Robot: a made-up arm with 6 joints. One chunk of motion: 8 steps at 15 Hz.
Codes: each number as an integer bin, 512 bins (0 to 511) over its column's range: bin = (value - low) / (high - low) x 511, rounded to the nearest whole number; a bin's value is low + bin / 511 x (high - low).
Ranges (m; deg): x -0.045..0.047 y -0.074..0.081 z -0.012..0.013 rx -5.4..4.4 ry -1.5..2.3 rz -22..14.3
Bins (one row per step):
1: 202 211 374 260 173 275
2: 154 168 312 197 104 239
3: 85 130 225 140 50 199
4: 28 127 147 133 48 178
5: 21 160 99 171 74 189
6: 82 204 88 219 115 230
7: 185 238 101 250 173 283
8: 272 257 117 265 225 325
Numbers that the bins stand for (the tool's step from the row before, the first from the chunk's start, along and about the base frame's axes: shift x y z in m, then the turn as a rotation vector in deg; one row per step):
1: -0.00863 -0.01000 0.00630 -0.414 -0.214 -2.465
2: -0.01727 -0.02304 0.00326 -1.622 -0.727 -5.022
3: -0.02970 -0.03457 -0.00099 -2.715 -1.128 -7.864
4: -0.03996 -0.03548 -0.00481 -2.849 -1.143 -9.355
5: -0.04122 -0.02547 -0.00716 -2.121 -0.950 -8.574
6: -0.03024 -0.01212 -0.00769 -1.200 -0.645 -5.661
7: -0.01169 -0.00181 -0.00706 -0.605 -0.214 -1.896
8: 0.00397 0.00395 -0.00628 -0.318 0.173 1.087

